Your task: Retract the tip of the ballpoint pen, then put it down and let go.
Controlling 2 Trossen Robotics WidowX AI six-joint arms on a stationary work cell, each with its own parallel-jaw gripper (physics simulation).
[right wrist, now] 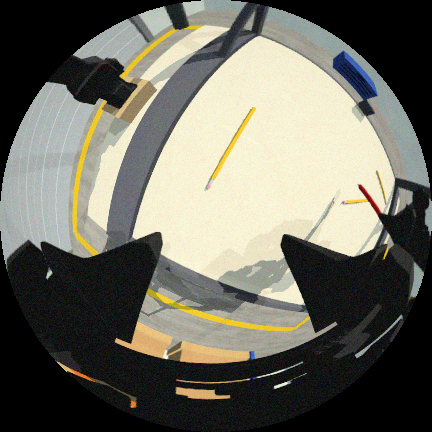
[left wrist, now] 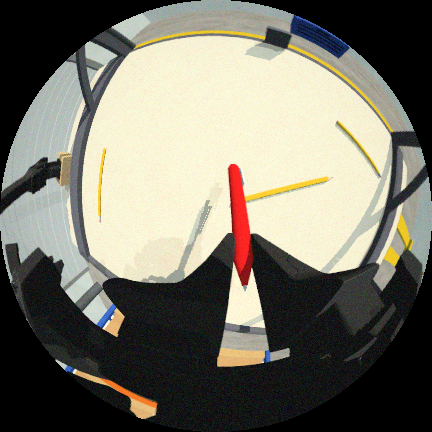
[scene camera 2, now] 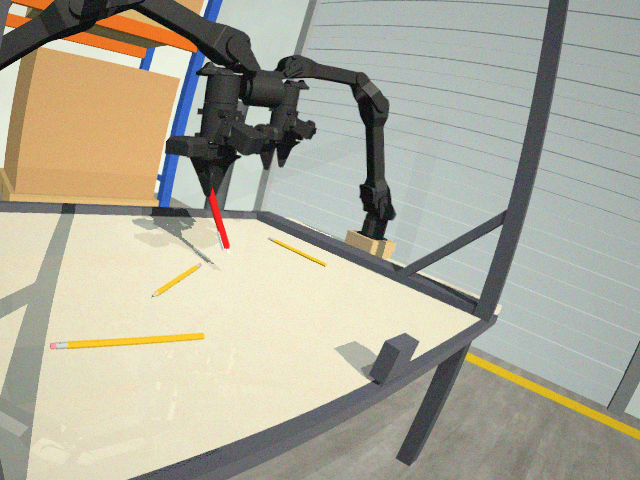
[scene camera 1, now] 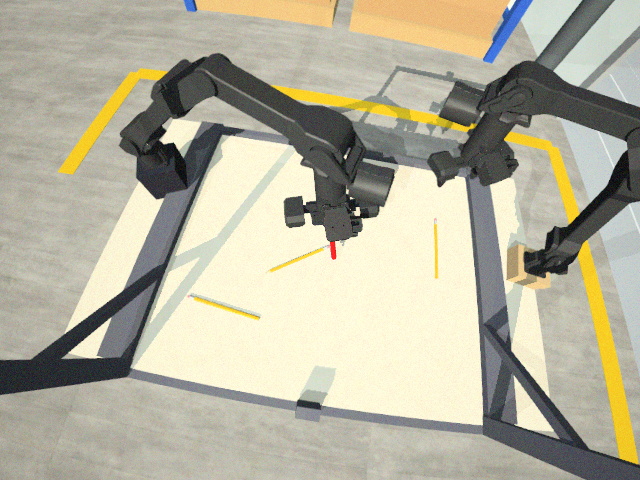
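Where they show: left gripper, fingertip midpoint: (right wrist: 379,215) (left wrist: 240,238) (scene camera 2: 210,195); right gripper, fingertip midpoint: (right wrist: 224,240) (left wrist: 56,259) (scene camera 2: 273,168) (scene camera 1: 454,182); left arm's base, origin of the base link: (scene camera 1: 155,159); right arm's base, origin of the base link: (right wrist: 121,94) (left wrist: 58,168) (scene camera 2: 372,236) (scene camera 1: 534,264).
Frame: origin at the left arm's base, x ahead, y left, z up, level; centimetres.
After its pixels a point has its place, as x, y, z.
Observation:
The red ballpoint pen (scene camera 1: 333,251) @[39.5, -35.6, -2.9] (scene camera 2: 219,219) @[39.2, -34.4, -1.1] (left wrist: 240,220) @[39.4, -32.7, 1.9] (right wrist: 369,198) @[40.1, -34.2, -1.4] is held slanting downward above the table (scene camera 1: 361,330) @[42.1, -54.9, -10.6] (scene camera 2: 289,320) @[32.9, -51.7, -10.6]. Its clip end points down, apart from its shadow in scene camera 2. In the left wrist view, a small grey point shows at its upper, cone-shaped end. My left gripper (scene camera 2: 209,192) @[39.5, -31.5, 2.2] (left wrist: 240,238) @[39.5, -31.5, 2.2] is shut on the pen near that end; its fingertips are hidden in scene camera 1. My right gripper (scene camera 2: 273,164) @[71.8, -28.8, 6.9] (right wrist: 224,240) @[71.8, -28.8, 6.9] is open and empty, high over the back right of the table in scene camera 1.
In scene camera 1, one yellow pencil (scene camera 1: 297,259) @[31.1, -33.2, -10.0] lies by the pen, one (scene camera 1: 224,307) @[10.7, -40.9, -10.0] lies at lower left and one (scene camera 1: 436,250) @[70.2, -40.3, -10.0] at right. A dark block (scene camera 1: 308,409) @[25.1, -66.8, -4.9] is on the front rail. Frame beams (scene camera 1: 488,279) @[80.7, -52.4, -8.6] run along the table sides.

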